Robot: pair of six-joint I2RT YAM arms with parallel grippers.
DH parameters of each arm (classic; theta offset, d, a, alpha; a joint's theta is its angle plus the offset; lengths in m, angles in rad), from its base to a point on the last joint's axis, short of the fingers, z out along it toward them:
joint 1: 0 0.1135 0.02 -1.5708
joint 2: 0 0 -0.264 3.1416
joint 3: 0.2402 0 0.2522 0
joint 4: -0.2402 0 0.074 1.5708
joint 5: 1.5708 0 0 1.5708
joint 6: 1.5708 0.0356 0 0
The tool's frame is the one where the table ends.
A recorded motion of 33 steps. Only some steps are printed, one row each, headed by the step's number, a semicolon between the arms.
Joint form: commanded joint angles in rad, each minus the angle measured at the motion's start. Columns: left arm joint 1, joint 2, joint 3, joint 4, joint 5, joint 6; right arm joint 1, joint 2, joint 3, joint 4, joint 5, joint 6.
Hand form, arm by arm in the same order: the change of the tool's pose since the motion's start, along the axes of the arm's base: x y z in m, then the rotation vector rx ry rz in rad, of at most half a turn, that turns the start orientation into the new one. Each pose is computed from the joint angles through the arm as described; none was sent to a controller.
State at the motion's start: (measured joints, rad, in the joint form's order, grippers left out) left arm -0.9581 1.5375 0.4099 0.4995 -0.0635 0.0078; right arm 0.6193 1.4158 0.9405 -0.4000 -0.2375 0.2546
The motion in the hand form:
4: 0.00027 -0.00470 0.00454 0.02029 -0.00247 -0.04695; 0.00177 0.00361 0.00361 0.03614 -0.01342 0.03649
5: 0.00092 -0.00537 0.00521 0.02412 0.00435 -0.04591; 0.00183 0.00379 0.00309 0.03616 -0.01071 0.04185
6: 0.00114 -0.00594 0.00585 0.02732 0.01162 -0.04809; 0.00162 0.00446 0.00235 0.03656 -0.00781 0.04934
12: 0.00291 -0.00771 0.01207 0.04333 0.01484 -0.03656; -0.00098 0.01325 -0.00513 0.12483 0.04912 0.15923
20: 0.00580 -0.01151 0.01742 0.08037 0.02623 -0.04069; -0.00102 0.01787 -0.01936 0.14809 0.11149 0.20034
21: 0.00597 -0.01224 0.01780 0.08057 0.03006 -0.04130; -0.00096 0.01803 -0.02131 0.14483 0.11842 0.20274
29: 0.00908 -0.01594 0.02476 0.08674 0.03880 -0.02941; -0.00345 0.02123 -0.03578 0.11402 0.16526 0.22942
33: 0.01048 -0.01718 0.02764 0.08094 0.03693 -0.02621; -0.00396 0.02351 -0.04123 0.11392 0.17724 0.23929
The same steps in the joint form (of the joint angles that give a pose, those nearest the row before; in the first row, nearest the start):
4: -0.0061 -0.0078 0.0280 -0.0492 0.0248 0.0353; 0.0019 0.0044 0.0090 0.0241 -0.0389 -0.0125
5: -0.0053 -0.0082 0.0355 -0.0643 0.0265 0.0325; 0.0017 0.0065 0.0094 0.0227 -0.0437 -0.0159
6: -0.0053 -0.0095 0.0416 -0.0787 0.0306 0.0306; 0.0034 0.0090 0.0093 0.0224 -0.0490 -0.0192
12: -0.0054 -0.0274 0.0684 -0.1382 0.0172 0.0290; 0.0163 0.0349 -0.0054 0.0656 -0.1916 -0.0254
20: -0.0052 -0.0307 0.1117 -0.2210 0.0127 0.0413; 0.0218 0.0754 -0.0217 0.0867 -0.2566 -0.0210
21: -0.0060 -0.0294 0.1161 -0.2266 0.0143 0.0388; 0.0219 0.0807 -0.0228 0.0848 -0.2591 -0.0232
29: -0.0053 -0.0346 0.1527 -0.2789 0.0077 0.0291; 0.0341 0.1176 -0.0335 0.0701 -0.2695 -0.0421
33: -0.0037 -0.0370 0.1629 -0.2858 0.0076 0.0267; 0.0403 0.1333 -0.0399 0.0829 -0.2774 -0.0420

